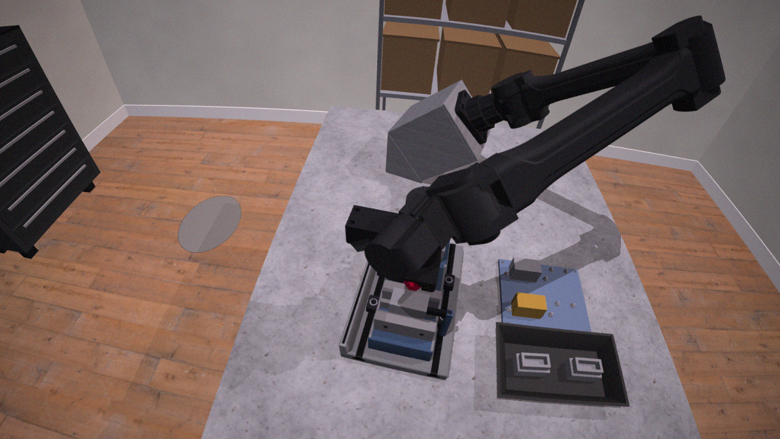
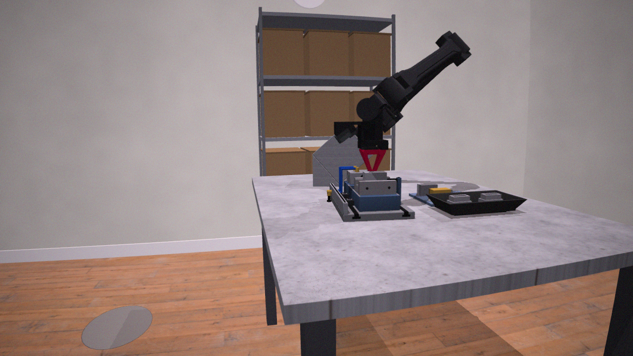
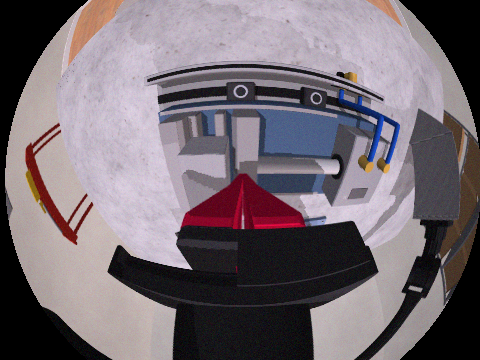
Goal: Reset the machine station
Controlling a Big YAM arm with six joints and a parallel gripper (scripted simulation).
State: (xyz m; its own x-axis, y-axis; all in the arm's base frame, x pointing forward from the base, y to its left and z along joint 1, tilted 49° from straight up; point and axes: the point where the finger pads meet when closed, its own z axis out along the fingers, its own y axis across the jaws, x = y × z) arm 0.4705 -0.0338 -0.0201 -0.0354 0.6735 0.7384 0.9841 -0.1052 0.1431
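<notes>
Now: the work stop rod 5 cm to the left of my hand, 3 cm ahead of it and 2 cm below it. Also, from my hand: yellow brass blank (23 cm to the left, 9 cm below, 7 cm behind); blue infeed plate (27 cm to the left, 12 cm behind, 11 cm below).
</notes>
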